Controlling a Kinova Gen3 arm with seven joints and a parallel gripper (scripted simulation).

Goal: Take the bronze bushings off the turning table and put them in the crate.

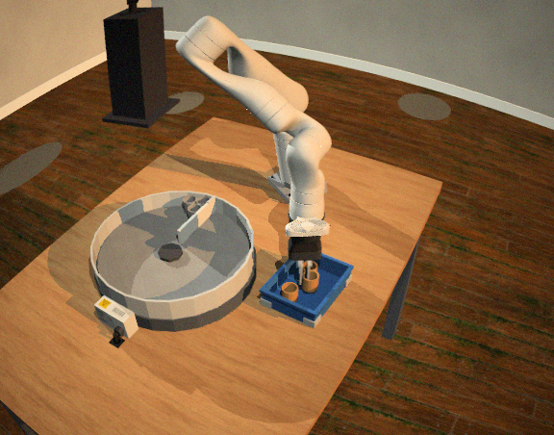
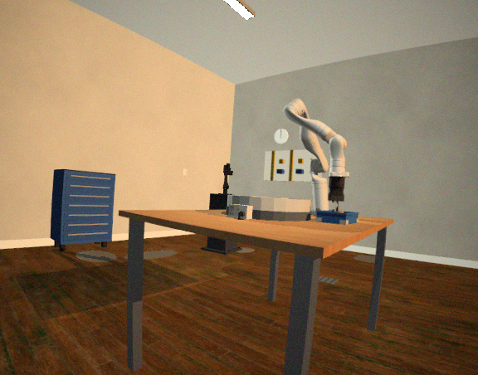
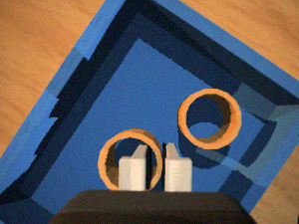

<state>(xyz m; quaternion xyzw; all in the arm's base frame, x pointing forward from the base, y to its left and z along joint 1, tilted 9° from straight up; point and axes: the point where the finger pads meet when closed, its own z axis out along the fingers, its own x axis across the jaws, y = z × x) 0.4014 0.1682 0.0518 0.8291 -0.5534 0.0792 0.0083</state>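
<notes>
Right now my hand is 1 cm to the right of the blue crate and 3 cm above it. From my hand the other things lie so: turning table (5 cm ahead, 33 cm to the right).
</notes>
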